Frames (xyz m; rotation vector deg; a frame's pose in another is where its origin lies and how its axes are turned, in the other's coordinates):
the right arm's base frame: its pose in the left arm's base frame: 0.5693 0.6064 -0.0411 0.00 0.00 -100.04
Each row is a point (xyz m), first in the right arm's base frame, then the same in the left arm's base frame.
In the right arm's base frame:
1: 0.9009 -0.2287 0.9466
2: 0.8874 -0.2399 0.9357
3: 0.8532 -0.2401 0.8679
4: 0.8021 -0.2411 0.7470
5: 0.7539 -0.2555 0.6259
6: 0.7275 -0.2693 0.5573
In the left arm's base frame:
1: 0.1870 -0.2408 0.9055
2: 0.1784 -0.2256 0.8946
3: 0.1841 -0.1919 0.8268
4: 0.1921 -0.1414 0.7059
5: 0.1863 -0.0914 0.5848
6: 0.1773 -0.0630 0.5162

